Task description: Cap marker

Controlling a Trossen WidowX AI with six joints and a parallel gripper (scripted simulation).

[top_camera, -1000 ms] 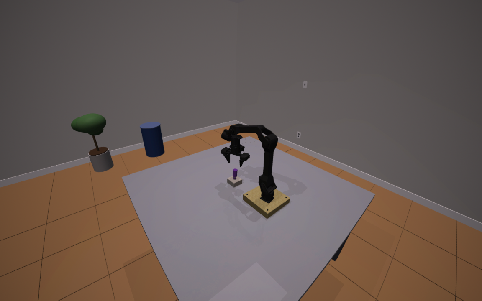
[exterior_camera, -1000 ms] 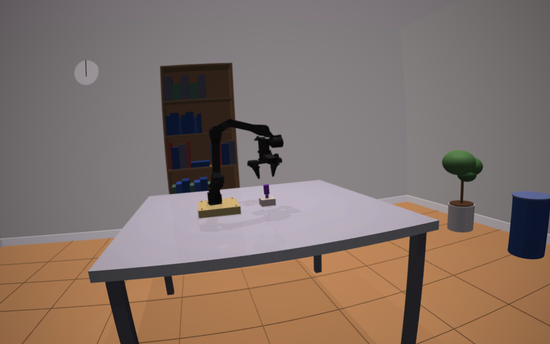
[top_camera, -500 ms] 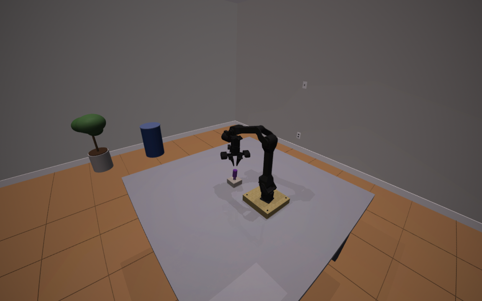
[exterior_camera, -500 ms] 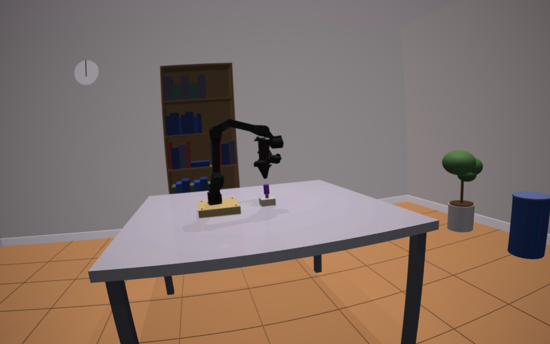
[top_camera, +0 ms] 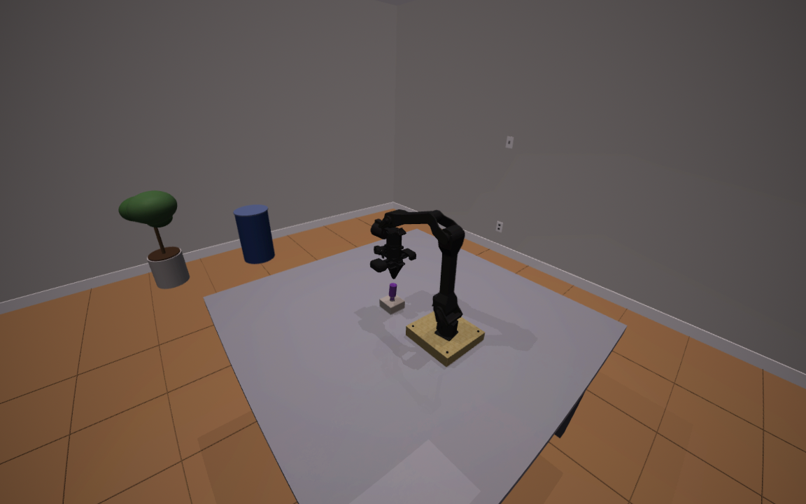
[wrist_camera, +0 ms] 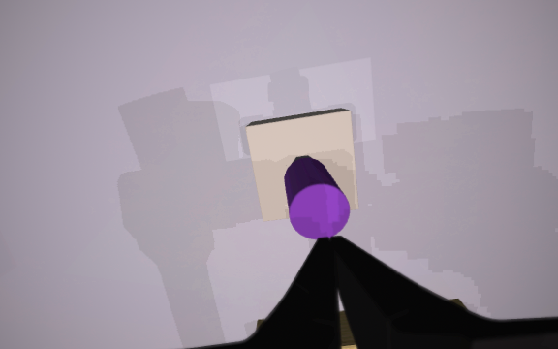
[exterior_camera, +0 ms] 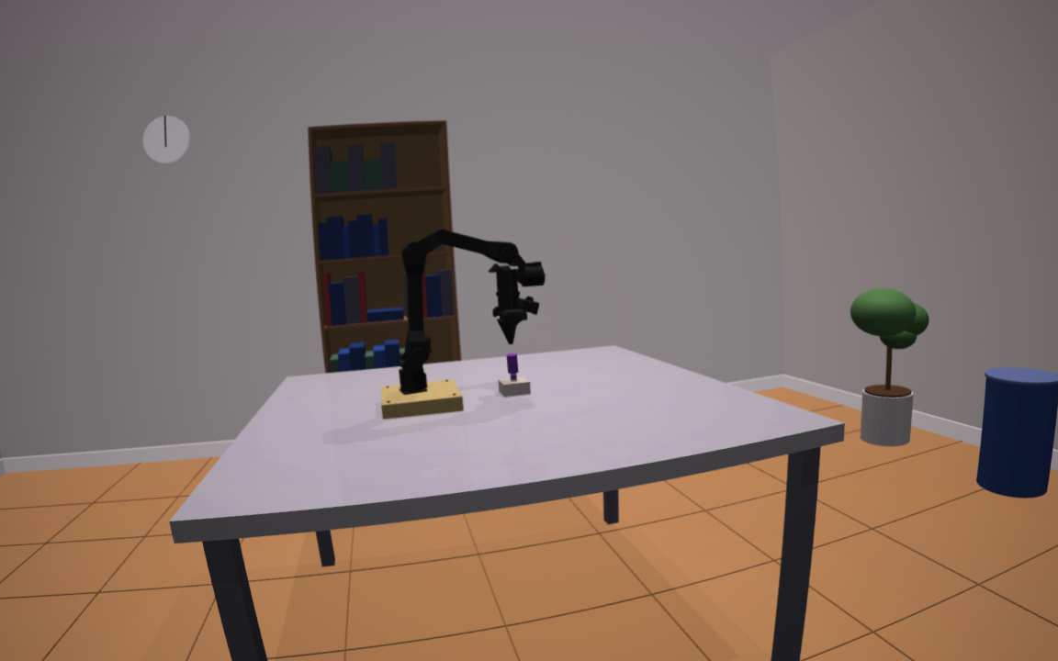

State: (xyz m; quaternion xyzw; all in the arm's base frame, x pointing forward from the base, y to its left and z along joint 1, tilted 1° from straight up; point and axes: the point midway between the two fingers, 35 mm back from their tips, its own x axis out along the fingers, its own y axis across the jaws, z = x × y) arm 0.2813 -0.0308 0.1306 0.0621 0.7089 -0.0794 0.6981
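The purple cap lies 6 cm below my gripper tip.
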